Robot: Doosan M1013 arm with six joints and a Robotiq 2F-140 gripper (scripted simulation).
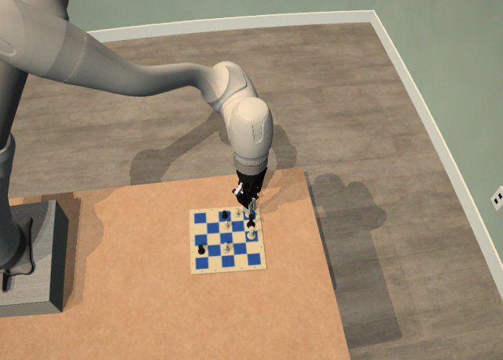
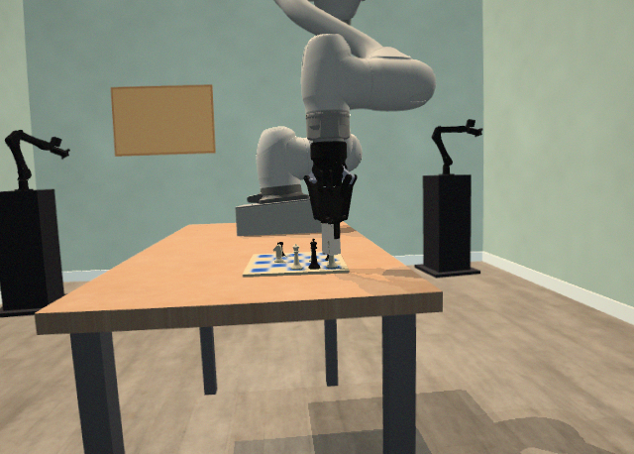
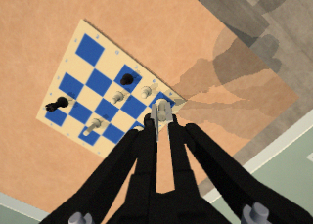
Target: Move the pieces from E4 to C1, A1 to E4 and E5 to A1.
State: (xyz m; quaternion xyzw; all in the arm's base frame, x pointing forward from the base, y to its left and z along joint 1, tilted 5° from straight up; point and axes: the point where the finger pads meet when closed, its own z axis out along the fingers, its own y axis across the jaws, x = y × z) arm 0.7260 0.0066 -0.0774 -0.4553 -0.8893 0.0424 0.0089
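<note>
Now: hand 30 mm above the tall white piece. The rest, counted from my hand: chessboard: 90 mm behind, 60 mm to the right, 60 mm below.
</note>
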